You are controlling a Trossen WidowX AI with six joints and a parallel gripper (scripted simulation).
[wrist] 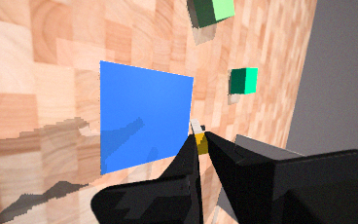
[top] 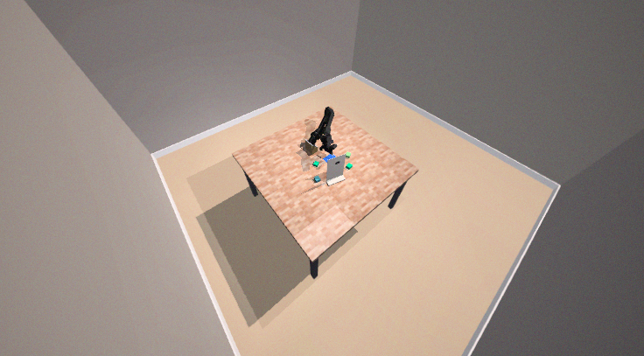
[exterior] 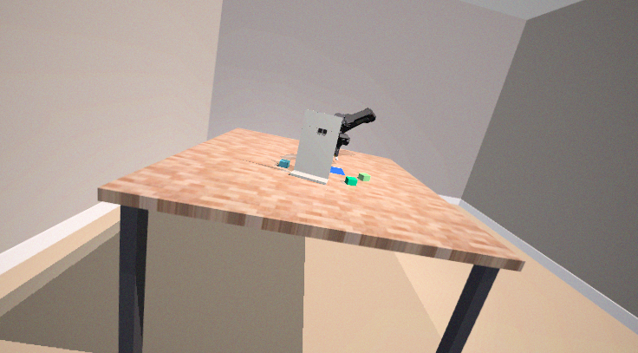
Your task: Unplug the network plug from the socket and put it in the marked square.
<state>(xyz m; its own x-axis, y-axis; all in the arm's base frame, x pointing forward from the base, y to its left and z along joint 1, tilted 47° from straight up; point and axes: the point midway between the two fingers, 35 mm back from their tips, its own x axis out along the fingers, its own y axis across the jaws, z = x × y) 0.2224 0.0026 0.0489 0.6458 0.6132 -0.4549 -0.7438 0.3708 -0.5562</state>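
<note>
The blue marked square is 80 mm below my gripper tip and 10 mm behind it.
</note>
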